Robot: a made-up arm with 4 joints.
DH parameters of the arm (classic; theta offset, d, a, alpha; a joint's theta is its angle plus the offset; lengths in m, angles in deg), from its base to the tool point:
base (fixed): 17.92 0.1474 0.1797 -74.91
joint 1: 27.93 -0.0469 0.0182 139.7
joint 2: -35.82 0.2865 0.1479 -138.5
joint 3: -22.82 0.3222 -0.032 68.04
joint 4: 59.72 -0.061 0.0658 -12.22
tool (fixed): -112.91 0.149 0 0
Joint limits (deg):
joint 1: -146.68..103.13
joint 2: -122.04..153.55
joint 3: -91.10..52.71
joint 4: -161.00..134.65
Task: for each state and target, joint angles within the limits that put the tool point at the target. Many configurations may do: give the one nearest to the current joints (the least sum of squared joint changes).
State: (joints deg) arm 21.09 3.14 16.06 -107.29
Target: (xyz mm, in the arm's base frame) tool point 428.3 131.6 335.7
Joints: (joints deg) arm -2.66 31.90 -6.41 -119.12
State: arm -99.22 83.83 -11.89 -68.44
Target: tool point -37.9 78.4 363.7
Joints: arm -73.65 59.48 -31.22 -49.47
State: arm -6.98 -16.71 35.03 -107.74
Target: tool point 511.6 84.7 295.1
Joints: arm -28.46 3.04 31.21 -106.86
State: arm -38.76 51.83 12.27 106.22
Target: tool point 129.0 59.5 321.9
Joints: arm -31.76 53.53 -28.21 115.53
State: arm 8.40 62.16 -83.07 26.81
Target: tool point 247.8 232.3 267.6
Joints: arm 12.35 57.43 -87.43 25.91
